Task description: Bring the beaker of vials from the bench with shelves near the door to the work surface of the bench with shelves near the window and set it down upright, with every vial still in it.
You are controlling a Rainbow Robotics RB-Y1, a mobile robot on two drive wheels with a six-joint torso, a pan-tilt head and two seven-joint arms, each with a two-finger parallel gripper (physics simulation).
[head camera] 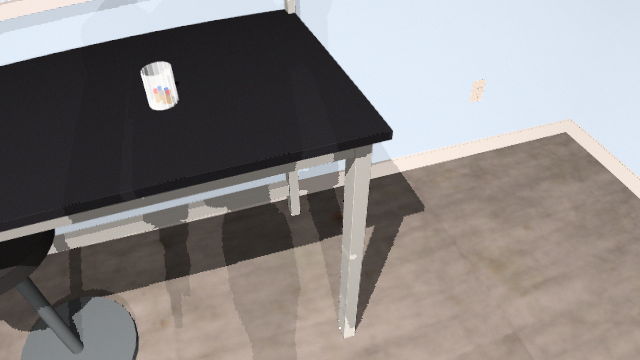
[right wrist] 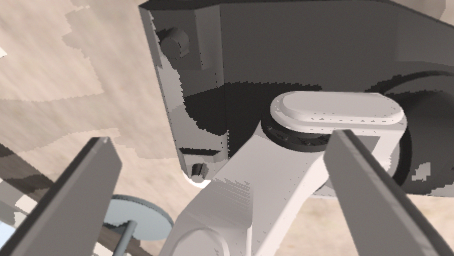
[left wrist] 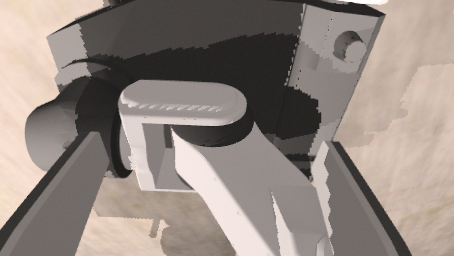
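A clear beaker (head camera: 159,86) stands upright on the black top of a bench (head camera: 240,85) in the head camera view, left of centre. Several vials (head camera: 163,95) with red and blue caps are inside it, low down. Which of the two benches this is, I cannot tell from the frames. My left gripper (left wrist: 211,151) is open, with its fingers wide apart and nothing between them. My right gripper (right wrist: 222,147) is open and empty too. Neither gripper shows in the head camera view, and the beaker does not show in the wrist views.
A stool with a round grey base (head camera: 107,330) stands on the floor at the bench's front left; its base (right wrist: 142,217) also shows in the right wrist view. A pale bench leg (head camera: 356,240) stands at the near right corner. The wall (head camera: 425,60) runs behind the bench.
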